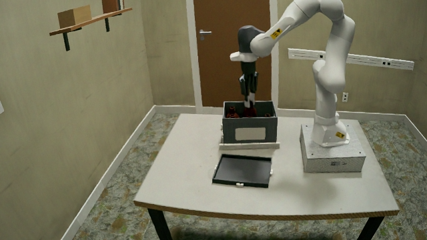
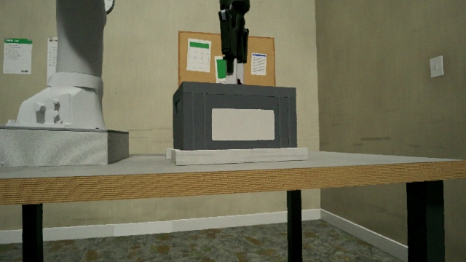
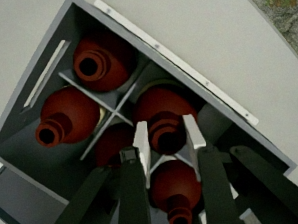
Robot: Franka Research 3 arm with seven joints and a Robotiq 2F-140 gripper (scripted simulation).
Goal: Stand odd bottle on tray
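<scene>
Now: the dark grey crate 40 mm to the left of my hand and 120 mm below it. The rest, counted from my hand: dark tray: 10 mm behind, 330 mm to the left, 200 mm below.
</scene>
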